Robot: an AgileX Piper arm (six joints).
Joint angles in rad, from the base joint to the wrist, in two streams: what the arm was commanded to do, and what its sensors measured. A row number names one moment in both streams.
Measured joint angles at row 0:
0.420, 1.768, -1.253, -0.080, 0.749, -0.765
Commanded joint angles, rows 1 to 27:
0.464, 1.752, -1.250, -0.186, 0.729, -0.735
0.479, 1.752, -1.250, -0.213, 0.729, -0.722
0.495, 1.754, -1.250, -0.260, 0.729, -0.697
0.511, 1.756, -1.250, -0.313, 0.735, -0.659
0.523, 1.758, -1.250, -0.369, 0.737, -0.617
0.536, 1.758, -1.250, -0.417, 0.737, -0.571
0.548, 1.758, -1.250, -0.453, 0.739, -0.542
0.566, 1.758, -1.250, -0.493, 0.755, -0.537
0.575, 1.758, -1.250, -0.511, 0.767, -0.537
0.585, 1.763, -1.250, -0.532, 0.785, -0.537
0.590, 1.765, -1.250, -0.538, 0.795, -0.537
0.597, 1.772, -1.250, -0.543, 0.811, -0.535
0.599, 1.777, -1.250, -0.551, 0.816, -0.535
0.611, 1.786, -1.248, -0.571, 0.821, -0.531
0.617, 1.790, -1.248, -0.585, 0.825, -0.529
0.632, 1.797, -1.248, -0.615, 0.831, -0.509
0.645, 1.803, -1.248, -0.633, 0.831, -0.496
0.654, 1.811, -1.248, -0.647, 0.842, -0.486
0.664, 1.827, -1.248, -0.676, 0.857, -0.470
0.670, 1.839, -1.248, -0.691, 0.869, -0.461
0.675, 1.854, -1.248, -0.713, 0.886, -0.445
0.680, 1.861, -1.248, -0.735, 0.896, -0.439
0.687, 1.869, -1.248, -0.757, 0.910, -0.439
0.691, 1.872, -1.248, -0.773, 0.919, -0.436
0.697, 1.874, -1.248, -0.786, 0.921, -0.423
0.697, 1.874, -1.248, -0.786, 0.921, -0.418
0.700, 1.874, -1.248, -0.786, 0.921, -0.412
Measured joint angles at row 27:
0.688, 1.879, -1.249, -0.749, 0.911, -0.437
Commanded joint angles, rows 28 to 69:
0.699, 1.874, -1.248, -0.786, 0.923, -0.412
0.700, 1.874, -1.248, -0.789, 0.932, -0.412
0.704, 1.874, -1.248, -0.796, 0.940, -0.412
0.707, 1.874, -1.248, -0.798, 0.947, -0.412
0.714, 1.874, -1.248, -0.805, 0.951, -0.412
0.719, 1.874, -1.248, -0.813, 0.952, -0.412
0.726, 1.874, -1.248, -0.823, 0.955, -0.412
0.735, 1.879, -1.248, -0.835, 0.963, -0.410
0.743, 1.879, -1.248, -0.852, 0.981, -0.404
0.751, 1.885, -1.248, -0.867, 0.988, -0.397
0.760, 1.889, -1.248, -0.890, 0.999, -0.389
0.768, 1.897, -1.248, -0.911, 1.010, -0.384
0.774, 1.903, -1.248, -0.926, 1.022, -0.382
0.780, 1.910, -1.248, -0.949, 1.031, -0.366
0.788, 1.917, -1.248, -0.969, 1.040, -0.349
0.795, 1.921, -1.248, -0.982, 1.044, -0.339
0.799, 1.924, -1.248, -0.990, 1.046, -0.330
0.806, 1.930, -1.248, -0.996, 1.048, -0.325
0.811, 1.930, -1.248, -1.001, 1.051, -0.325
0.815, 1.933, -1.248, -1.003, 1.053, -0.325
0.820, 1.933, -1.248, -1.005, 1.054, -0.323
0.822, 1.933, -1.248, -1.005, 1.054, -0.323
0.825, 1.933, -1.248, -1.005, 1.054, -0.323
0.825, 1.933, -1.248, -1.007, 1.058, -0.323
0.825, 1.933, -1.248, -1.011, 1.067, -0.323
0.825, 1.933, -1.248, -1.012, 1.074, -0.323
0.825, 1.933, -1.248, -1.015, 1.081, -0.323
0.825, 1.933, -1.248, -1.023, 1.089, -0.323
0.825, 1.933, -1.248, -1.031, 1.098, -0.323
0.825, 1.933, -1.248, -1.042, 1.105, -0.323
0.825, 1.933, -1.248, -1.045, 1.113, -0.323
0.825, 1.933, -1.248, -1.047, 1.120, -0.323
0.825, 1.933, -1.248, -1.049, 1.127, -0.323
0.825, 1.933, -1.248, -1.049, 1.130, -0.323
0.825, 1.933, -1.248, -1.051, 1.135, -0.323
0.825, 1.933, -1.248, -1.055, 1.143, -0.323
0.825, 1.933, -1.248, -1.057, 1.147, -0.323
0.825, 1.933, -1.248, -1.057, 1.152, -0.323
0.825, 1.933, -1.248, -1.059, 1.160, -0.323
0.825, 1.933, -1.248, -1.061, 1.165, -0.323
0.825, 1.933, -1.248, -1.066, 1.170, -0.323
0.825, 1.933, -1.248, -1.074, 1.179, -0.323
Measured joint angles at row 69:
0.825, 1.939, -1.249, -1.033, 1.141, -0.328
